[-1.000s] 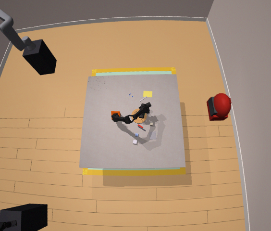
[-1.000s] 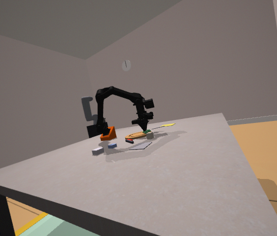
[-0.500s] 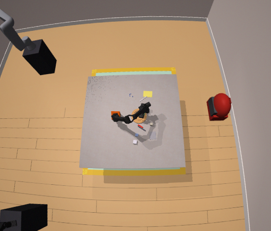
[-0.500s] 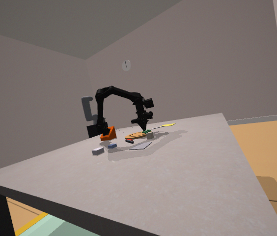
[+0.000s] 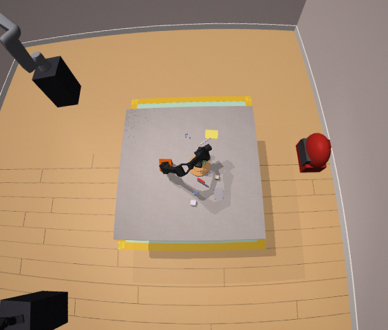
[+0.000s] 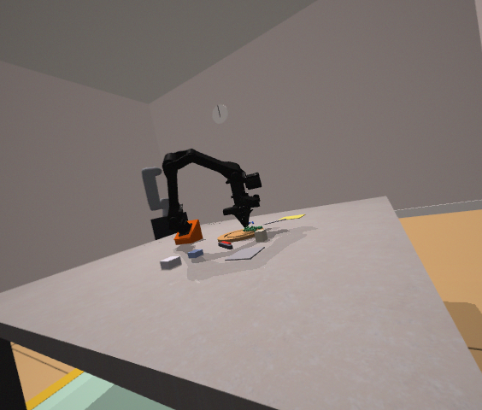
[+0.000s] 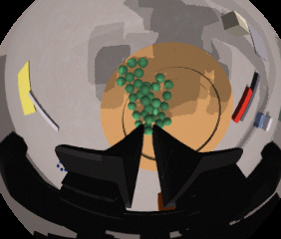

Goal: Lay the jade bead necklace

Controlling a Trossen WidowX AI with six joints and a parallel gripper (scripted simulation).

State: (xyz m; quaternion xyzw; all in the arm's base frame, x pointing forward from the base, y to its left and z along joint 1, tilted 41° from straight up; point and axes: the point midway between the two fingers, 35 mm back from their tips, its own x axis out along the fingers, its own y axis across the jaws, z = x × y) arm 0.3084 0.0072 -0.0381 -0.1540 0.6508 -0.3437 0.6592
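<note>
Now: gripper tip 10 mm past the round wooden bead board, 40 mm to the left of it and 20 mm above it. Also, from my gripper tip: beige cube 130 mm ahead, 170 mm to the right, 10 mm below; red-handled tool 190 mm to the right, 20 mm below; blue block 60 mm behind, 290 mm to the right, 20 mm below.
</note>
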